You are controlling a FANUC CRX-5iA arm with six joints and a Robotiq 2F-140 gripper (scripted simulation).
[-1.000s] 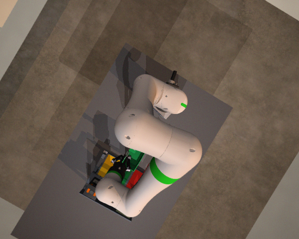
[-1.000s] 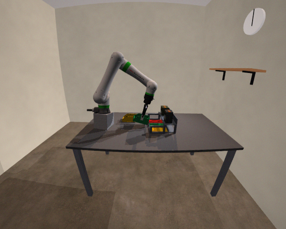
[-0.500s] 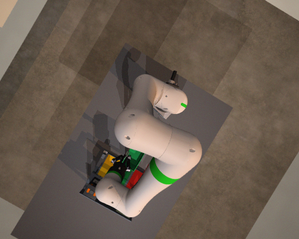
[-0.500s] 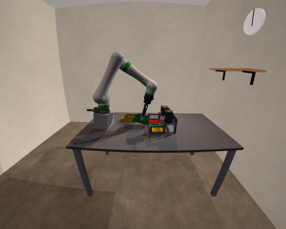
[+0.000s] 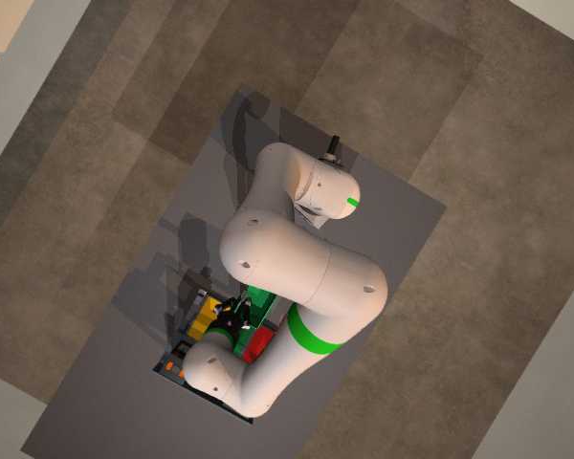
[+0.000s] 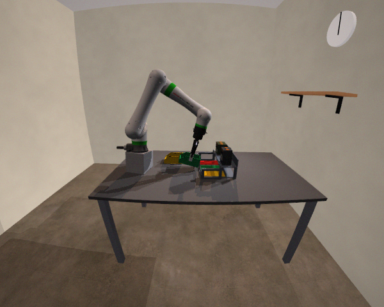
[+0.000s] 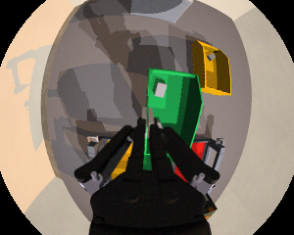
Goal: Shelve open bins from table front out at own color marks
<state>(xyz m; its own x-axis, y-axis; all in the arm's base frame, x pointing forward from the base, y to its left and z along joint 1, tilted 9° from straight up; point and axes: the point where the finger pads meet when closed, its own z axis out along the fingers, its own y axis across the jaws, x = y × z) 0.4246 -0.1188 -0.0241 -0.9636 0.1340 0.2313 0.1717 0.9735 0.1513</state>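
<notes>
Right now the green bin is 5 cm to the left of my hand, 4 cm below it and 1 cm behind it. From my hand the other things lie so: yellow-marked place: 16 cm ahead, 12 cm below, 10 cm to the right; then red mark: 20 cm ahead, 12 cm to the left, 12 cm below; then yellow bin: 21 cm to the left, 13 cm behind, 9 cm below.
</notes>
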